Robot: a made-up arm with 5 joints.
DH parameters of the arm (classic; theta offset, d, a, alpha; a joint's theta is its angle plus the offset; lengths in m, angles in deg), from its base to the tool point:
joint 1: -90 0.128 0.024 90
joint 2: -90 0.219 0.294 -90
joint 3: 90 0.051 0.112 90
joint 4: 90 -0.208 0.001 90
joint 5: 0 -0.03 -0.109 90
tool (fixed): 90 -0.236 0 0
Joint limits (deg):
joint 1: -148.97..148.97
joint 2: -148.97..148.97
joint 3: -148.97..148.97
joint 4: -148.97..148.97
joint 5: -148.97..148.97
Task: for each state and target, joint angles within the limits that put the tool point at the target. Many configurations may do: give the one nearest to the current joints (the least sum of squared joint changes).
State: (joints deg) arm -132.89 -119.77 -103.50 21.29 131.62
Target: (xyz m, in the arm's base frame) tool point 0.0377 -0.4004 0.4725
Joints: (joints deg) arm -146.12 -126.29 -102.21 22.09 132.00
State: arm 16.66 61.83 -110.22 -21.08 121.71
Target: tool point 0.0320 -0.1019 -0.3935
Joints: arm 6.15 28.31 -123.37 -10.85 88.85
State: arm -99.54 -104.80 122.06 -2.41 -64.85
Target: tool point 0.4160 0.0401 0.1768
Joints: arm -122.18 -135.47 125.27 16.93 -69.66
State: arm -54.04 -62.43 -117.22 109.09 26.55
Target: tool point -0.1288 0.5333 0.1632
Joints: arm -28.59 -99.27 -126.71 99.15 -5.91
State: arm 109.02 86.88 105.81 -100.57 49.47
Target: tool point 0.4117 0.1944 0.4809
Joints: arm 148.97 116.98 129.79 -107.14 50.61
